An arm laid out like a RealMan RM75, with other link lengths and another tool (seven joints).
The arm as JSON. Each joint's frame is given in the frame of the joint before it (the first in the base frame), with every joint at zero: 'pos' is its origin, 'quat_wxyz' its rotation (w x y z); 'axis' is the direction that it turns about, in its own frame. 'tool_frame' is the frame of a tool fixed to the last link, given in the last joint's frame.
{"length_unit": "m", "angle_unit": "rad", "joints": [
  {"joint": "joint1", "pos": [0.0, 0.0, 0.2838], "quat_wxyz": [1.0, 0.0, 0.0, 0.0], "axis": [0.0, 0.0, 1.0]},
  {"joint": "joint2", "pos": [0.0, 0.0, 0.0], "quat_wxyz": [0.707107, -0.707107, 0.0, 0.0], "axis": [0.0, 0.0, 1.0]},
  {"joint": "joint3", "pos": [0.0, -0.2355, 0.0], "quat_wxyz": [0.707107, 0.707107, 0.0, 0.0], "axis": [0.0, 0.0, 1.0]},
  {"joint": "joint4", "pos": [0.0, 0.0, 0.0], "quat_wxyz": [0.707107, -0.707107, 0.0, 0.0], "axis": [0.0, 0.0, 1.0]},
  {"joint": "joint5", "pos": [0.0, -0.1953, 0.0], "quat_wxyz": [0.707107, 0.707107, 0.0, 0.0], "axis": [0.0, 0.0, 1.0]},
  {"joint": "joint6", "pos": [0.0, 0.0, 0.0], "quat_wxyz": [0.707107, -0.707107, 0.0, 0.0], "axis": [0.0, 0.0, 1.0]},
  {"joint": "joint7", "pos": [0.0, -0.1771, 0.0], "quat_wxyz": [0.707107, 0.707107, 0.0, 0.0], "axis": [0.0, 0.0, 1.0]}
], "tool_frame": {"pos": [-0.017, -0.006, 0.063], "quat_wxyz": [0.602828, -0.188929, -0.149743, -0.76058]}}
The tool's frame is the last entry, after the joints.
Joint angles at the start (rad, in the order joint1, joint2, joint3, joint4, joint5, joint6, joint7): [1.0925 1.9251 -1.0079 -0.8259 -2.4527 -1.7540 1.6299]
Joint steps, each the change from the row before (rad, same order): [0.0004 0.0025 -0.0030 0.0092 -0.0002 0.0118 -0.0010]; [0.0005 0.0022 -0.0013 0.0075 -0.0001 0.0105 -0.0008]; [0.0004 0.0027 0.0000 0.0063 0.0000 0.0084 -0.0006]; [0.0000 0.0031 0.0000 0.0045 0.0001 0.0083 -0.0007]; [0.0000 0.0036 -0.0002 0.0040 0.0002 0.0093 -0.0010]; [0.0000 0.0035 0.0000 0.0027 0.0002 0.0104 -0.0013]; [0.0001 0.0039 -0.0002 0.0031 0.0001 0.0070 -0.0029]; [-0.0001 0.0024 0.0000 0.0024 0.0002 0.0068 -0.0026]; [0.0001 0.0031 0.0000 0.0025 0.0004 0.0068 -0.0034]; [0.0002 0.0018 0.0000 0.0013 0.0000 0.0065 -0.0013]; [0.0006 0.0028 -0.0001 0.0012 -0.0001 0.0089 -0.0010]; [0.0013 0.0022 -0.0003 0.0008 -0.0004 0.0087 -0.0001]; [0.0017 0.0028 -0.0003 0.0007 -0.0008 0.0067 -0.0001]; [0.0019 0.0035 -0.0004 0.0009 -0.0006 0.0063 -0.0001]
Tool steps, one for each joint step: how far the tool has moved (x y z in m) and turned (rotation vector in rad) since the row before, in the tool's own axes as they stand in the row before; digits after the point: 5 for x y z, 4 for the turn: [0.00167 0.00050 0.00191 0.0010 0.0014 0.0024]; [0.00162 0.00027 0.00133 0.0016 0.0026 0.0019]; [0.00132 -0.00011 0.00135 0.0028 0.0019 0.0012]; [0.00137 -0.00026 0.00122 0.0024 0.0028 0.0004]; [0.00159 -0.00042 0.00123 0.0020 0.0037 -0.0003]; [0.00192 -0.00046 0.00076 0.0011 0.0059 -0.0010]; [0.00115 -0.00071 0.00144 0.0010 0.0019 -0.0027]; [0.00115 -0.00028 0.00072 0.0004 0.0033 -0.0019]; [0.00116 -0.00060 0.00099 0.0005 0.0028 -0.0031]; [0.00123 -0.00023 0.00022 -0.0002 0.0043 -0.0011]; [0.00178 -0.00054 0.00027 -0.0003 0.0060 -0.0014]; [0.00187 -0.00054 -0.00013 -0.0011 0.0065 -0.0010]; [0.00151 -0.00087 0.00028 -0.0010 0.0042 -0.0016]; [0.00143 -0.00120 0.00063 -0.0005 0.0032 -0.0022]
